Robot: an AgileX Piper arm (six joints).
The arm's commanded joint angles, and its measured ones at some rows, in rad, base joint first. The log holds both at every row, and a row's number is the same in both.
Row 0, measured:
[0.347 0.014 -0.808 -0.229 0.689 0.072]
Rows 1 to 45, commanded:
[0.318 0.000 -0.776 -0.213 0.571 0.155]
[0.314 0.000 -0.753 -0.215 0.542 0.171]
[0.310 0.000 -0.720 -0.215 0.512 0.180]
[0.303 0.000 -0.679 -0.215 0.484 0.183]
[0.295 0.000 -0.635 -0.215 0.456 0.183]
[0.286 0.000 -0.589 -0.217 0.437 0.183]
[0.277 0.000 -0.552 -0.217 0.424 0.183]
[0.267 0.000 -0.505 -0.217 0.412 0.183]
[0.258 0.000 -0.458 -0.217 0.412 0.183]
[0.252 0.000 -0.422 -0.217 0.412 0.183]
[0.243 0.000 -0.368 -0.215 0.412 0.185]
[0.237 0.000 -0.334 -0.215 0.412 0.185]
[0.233 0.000 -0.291 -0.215 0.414 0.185]
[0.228 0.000 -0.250 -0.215 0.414 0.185]
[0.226 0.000 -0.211 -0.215 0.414 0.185]
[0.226 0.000 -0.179 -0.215 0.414 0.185]
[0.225 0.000 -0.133 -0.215 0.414 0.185]
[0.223 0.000 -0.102 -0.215 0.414 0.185]
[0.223 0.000 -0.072 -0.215 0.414 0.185]
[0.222 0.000 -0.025 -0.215 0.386 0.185]
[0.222 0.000 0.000 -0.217 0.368 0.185]
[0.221 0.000 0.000 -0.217 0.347 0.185]
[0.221 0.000 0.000 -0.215 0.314 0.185]
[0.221 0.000 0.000 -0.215 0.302 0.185]
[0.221 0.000 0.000 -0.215 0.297 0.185]
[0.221 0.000 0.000 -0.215 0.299 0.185]
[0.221 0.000 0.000 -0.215 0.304 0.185]
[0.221 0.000 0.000 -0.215 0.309 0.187]
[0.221 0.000 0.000 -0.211 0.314 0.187]
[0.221 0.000 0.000 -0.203 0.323 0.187]
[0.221 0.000 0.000 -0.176 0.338 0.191]
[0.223 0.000 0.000 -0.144 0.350 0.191]
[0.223 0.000 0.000 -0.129 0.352 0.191]
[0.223 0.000 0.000 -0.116 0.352 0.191]
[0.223 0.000 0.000 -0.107 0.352 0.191]
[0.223 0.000 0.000 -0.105 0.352 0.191]
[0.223 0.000 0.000 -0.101 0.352 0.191]
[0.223 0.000 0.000 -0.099 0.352 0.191]
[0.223 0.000 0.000 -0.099 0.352 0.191]
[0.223 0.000 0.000 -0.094 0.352 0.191]
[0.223 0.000 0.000 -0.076 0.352 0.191]
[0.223 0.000 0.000 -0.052 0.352 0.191]
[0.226 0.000 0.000 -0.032 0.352 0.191]
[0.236 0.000 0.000 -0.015 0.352 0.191]
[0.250 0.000 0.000 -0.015 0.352 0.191]
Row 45, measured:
[0.226 0.005 -0.004 -0.056 0.352 0.186]
